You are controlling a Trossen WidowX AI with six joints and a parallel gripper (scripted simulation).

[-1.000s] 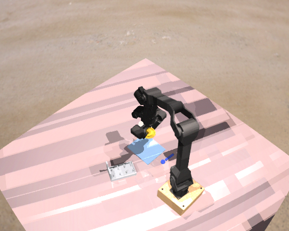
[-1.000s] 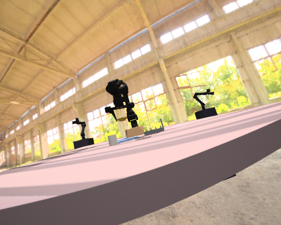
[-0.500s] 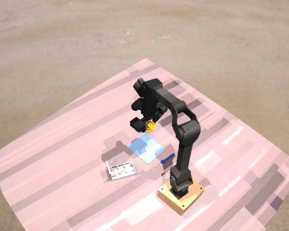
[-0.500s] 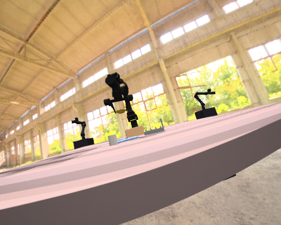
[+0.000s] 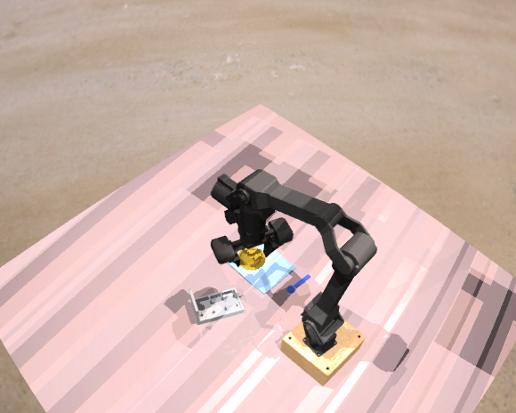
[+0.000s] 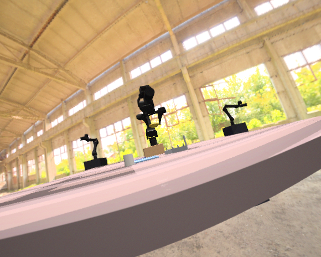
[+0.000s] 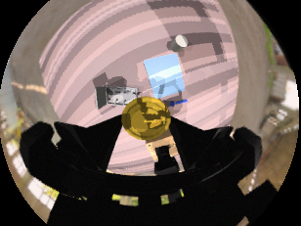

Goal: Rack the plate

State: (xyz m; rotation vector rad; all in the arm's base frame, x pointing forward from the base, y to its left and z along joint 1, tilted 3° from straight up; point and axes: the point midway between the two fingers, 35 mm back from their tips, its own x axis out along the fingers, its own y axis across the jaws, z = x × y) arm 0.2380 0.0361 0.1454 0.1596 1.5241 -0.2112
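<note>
The dish rack lies 15 cm below my gripper tip, 9 cm to the left of it and 2 cm ahead of it. Round my gripper tip: yellow plate: 1 cm above; blue spoon: 17 cm below, 13 cm to the right, 5 cm behind; cup: 18 cm ahead, 15 cm to the right, 15 cm below.
</note>
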